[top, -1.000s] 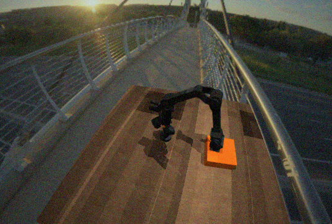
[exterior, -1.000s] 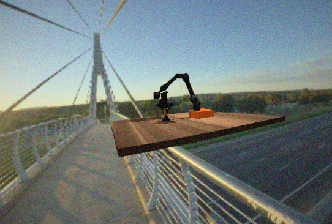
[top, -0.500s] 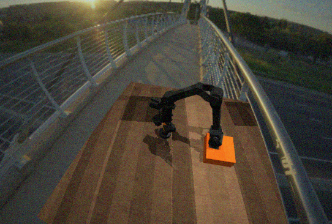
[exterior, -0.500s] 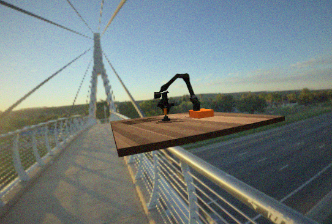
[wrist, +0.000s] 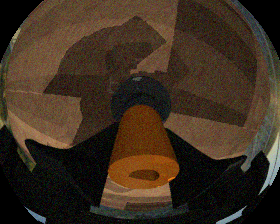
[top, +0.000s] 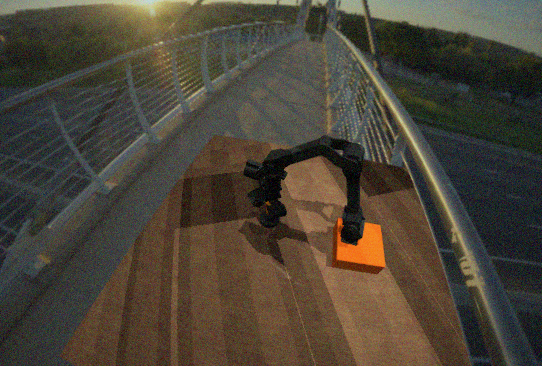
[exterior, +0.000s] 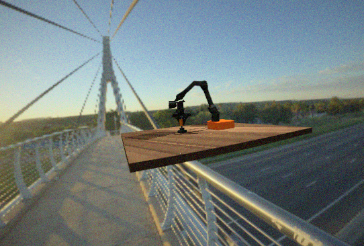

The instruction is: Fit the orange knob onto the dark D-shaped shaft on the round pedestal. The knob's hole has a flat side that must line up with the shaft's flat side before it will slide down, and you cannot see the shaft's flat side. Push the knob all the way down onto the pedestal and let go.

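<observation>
The dark round pedestal is 4 cm below my gripper tip. Also, from my gripper tip: orange knob: 2 cm above.
</observation>
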